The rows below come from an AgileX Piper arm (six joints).
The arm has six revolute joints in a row. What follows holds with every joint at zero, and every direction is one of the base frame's. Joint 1 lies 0.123 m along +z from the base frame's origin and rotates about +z. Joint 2 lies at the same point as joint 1 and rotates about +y. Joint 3 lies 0.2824 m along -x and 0.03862 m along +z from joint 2 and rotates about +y. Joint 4 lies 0.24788 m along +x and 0.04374 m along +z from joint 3 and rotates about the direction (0.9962, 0, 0.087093). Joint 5 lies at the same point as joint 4 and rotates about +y. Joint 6 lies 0.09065 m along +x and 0.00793 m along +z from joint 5 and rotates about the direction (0.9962, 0, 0.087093). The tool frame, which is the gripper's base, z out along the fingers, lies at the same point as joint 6; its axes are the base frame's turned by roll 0, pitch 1.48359 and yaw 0 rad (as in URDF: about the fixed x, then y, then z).
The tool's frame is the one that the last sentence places.
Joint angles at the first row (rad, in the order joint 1, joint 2, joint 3, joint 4, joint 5, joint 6):
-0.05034, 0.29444, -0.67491, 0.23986, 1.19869, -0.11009
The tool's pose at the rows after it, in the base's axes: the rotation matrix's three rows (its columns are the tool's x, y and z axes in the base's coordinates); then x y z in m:
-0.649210 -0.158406 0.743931; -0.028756 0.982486 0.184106; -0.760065 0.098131 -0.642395; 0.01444 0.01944 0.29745
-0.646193 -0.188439 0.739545; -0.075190 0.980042 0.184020; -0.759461 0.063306 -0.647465; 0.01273 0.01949 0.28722
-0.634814 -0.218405 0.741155; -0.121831 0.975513 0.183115; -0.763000 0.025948 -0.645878; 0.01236 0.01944 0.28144
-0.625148 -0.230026 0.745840; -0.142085 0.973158 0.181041; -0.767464 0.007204 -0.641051; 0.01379 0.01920 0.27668
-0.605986 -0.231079 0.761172; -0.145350 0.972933 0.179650; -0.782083 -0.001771 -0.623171; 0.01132 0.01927 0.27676
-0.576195 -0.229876 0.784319; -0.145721 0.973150 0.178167; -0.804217 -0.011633 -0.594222; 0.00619 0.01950 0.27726
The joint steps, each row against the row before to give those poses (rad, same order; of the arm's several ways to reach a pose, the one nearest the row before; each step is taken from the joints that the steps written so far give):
-0.00008, -0.07255, 0.07060, 0.00006, 0.00002, -0.04166
0.00015, -0.02804, 0.03851, -0.00012, -0.00355, -0.04823
-0.00012, -0.01616, 0.02338, 0.00010, -0.00934, -0.04980
0.00002, -0.00835, 0.02187, -0.00001, -0.02008, -0.02493
-0.00003, -0.01958, 0.00207, 0.00002, -0.00652, -0.00385
0.00000, -0.03460, 0.00001, 0.00000, -0.00335, 0.00045

